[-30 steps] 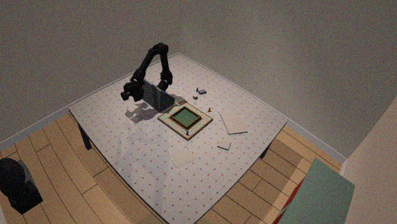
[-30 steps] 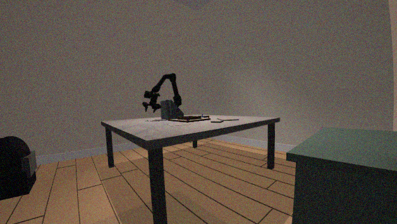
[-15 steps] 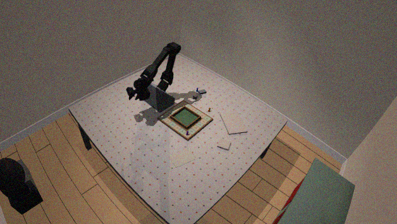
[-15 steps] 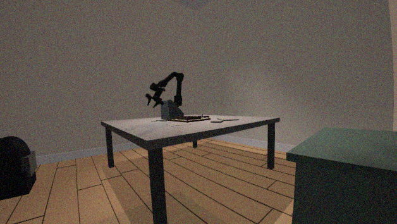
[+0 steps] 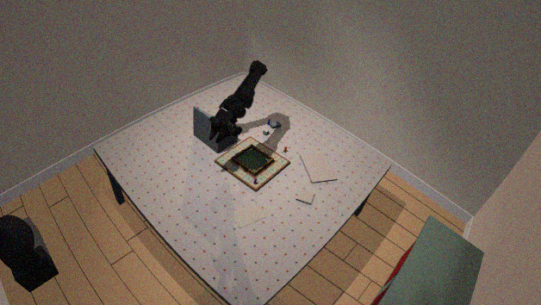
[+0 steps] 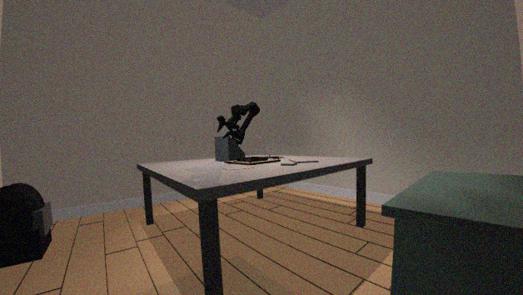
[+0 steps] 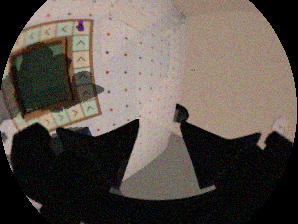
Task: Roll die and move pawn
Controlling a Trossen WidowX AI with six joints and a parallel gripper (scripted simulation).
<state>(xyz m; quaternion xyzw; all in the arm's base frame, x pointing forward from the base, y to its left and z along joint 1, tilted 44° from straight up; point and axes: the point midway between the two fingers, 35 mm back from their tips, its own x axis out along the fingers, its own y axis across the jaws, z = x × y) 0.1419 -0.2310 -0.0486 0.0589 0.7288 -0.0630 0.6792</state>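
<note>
Right now the grey die is 43 cm to the left of my gripper tip, 18 cm below it and 4 cm ahead of it. From my gripper tip the other things lie so: pale sheet 30 cm ahead, 20 cm below, 10 cm to the right; then purple pawn 22 cm ahead, 17 cm below, 7 cm to the left; then green dice tray 19 cm to the left, 19 cm below, 12 cm ahead.
</note>
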